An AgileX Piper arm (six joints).
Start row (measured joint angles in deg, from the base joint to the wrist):
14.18 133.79 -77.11 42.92 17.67 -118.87
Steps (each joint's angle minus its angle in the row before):
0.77 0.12 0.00 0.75 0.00 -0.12
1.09 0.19 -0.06 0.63 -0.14 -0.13
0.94 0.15 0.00 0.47 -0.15 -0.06
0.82 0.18 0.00 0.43 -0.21 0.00
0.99 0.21 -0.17 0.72 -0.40 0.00
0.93 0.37 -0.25 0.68 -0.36 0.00
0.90 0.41 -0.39 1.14 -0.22 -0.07
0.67 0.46 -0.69 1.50 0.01 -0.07
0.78 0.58 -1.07 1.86 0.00 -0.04
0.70 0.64 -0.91 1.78 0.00 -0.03
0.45 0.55 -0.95 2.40 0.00 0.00
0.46 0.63 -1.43 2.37 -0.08 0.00
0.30 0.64 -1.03 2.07 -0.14 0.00
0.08 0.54 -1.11 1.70 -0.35 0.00
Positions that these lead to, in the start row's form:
14.95 133.91 -77.11 43.67 17.67 -118.99
16.04 134.10 -77.17 44.30 17.53 -119.12
16.98 134.25 -77.17 44.77 17.38 -119.18
17.80 134.43 -77.17 45.20 17.17 -119.18
18.79 134.64 -77.34 45.92 16.77 -119.18
19.72 135.01 -77.59 46.60 16.41 -119.18
20.62 135.42 -77.98 47.74 16.19 -119.25
21.29 135.88 -78.67 49.24 16.20 -119.32
22.07 136.46 -79.74 51.10 16.20 -119.36
22.77 137.10 -80.65 52.88 16.20 -119.39
23.22 137.65 -81.60 55.28 16.20 -119.39
23.68 138.28 -83.03 57.65 16.12 -119.39
23.98 138.92 -84.06 59.72 15.98 -119.39
24.06 139.46 -85.17 61.42 15.63 -119.39

